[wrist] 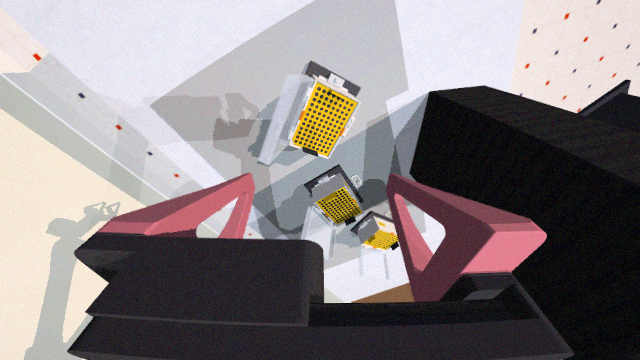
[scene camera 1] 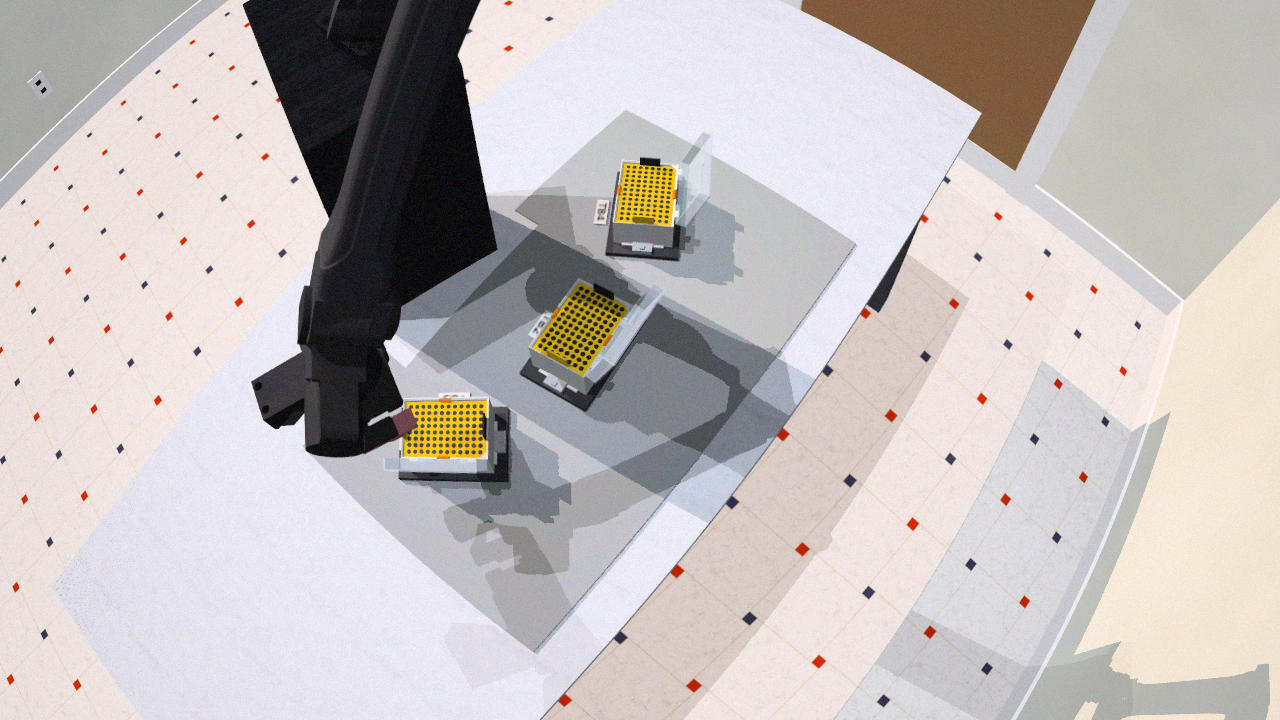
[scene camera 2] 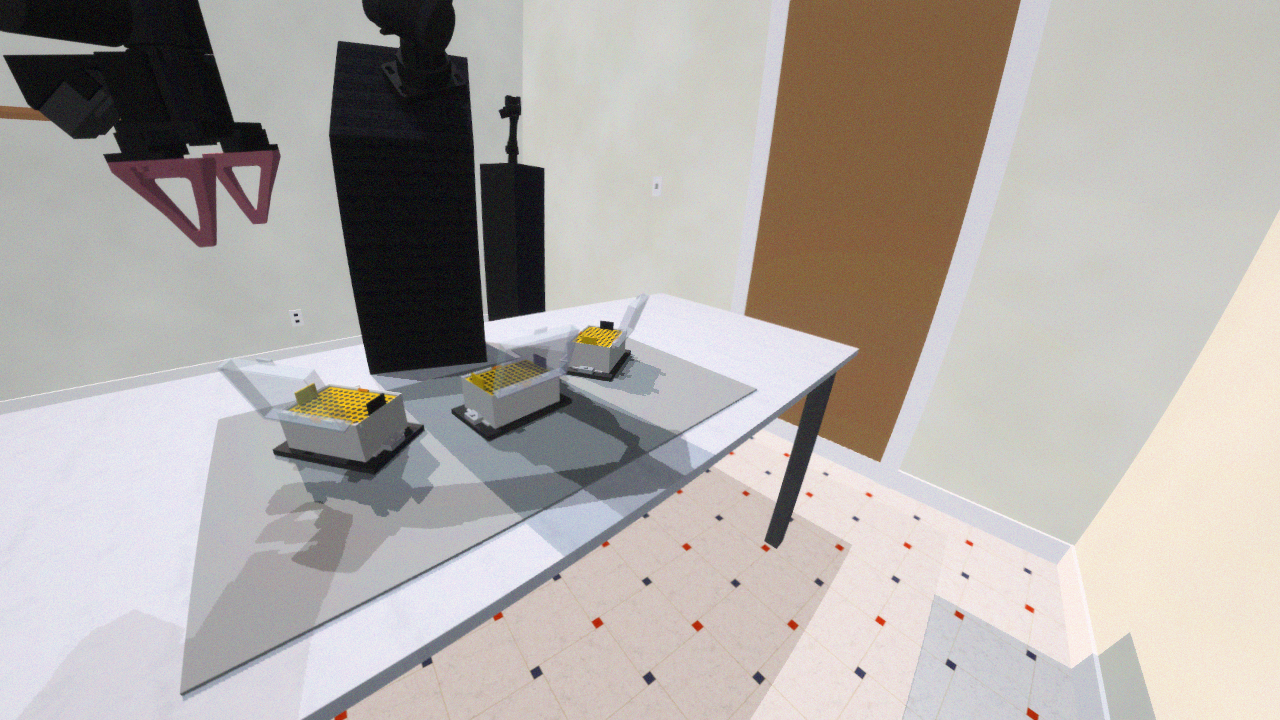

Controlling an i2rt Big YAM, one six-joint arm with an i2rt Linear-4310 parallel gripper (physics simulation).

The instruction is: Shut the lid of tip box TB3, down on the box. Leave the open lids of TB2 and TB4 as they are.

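Places are measured from the arm's base along level axes (x ahead, y down, z left), in millimetres.
Where they show: gripper, fingertip midpoint: (wrist: 320, 180) (scene camera 1: 380, 396) (scene camera 2: 236, 233); arm's base, origin of the base link: (scene camera 2: 425, 81).
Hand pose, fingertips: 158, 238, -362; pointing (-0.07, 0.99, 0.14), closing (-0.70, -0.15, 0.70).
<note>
Each offset is from my fingertips to the top centre of the thing, as dx, dy, dz. "spot": to the spot under its first point. Level surfaces: height alone.
The far tip box @(+147, +201, +485) (scene camera 1: 646, 197) (scene camera 2: 597, 347) (wrist: 381, 239), labelled TB4, has its clear lid @(spot: +216, +176, +511) (scene camera 1: 698, 174) (scene camera 2: 635, 313) open. The middle box @(+130, +201, +248) (scene camera 1: 581, 329) (scene camera 2: 512, 398) (wrist: 340, 205) has its lid @(spot: +189, +209, +279) (scene camera 1: 631, 315) open; its label seems to end in 2, but is hard to read. The near box @(+7, +201, +58) (scene camera 1: 445, 428) (scene camera 2: 340, 434) (wrist: 325, 120) has its clear lid @(+29, +122, -5) (scene camera 2: 259, 386) (wrist: 281, 117) open and tilted outward; its label is partly hidden, so I cannot read TB3 there. My gripper (scene camera 2: 233, 232) (wrist: 320, 180) is open and empty, high above the table near the near box. One fingertip overlaps that box's edge in scene camera 1.
The boxes stand on dark bases on a grey mat @(dy +275) (scene camera 1: 537, 617) (scene camera 2: 232, 626) on the white table @(dy +279) (scene camera 1: 223, 555) (scene camera 2: 89, 501). A tall black pedestal (scene camera 1: 438, 197) (scene camera 2: 402, 232) (wrist: 525, 150) stands behind the table's far edge. My dark arm (scene camera 1: 366, 179) reaches over the table.
</note>
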